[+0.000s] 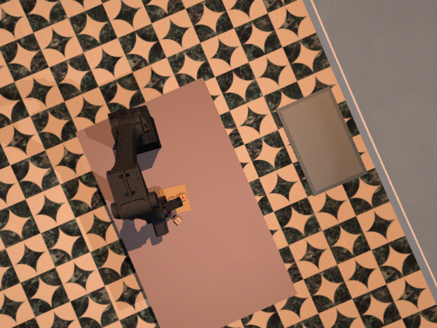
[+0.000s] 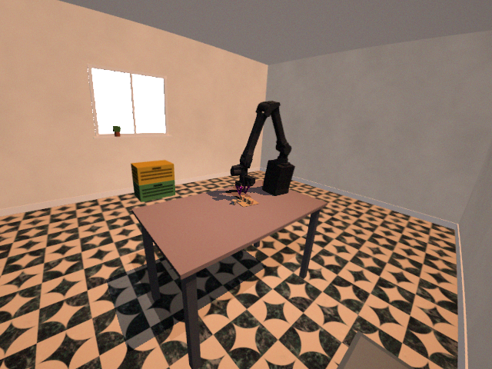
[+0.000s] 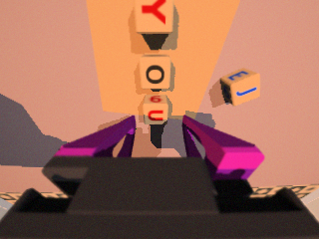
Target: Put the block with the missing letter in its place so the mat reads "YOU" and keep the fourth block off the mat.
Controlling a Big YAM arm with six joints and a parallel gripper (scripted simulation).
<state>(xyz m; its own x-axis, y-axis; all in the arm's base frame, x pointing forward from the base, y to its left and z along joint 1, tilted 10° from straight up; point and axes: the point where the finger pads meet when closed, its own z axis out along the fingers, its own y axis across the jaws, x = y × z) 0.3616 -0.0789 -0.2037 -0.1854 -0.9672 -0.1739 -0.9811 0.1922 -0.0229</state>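
My gripper is now 40 mm above the U block. The rest, counted from my hand: O block (50 mm to the left, 40 mm below); then Y block (10 mm ahead, 90 mm to the left, 40 mm below); then mat (50 mm to the left, 50 mm below).
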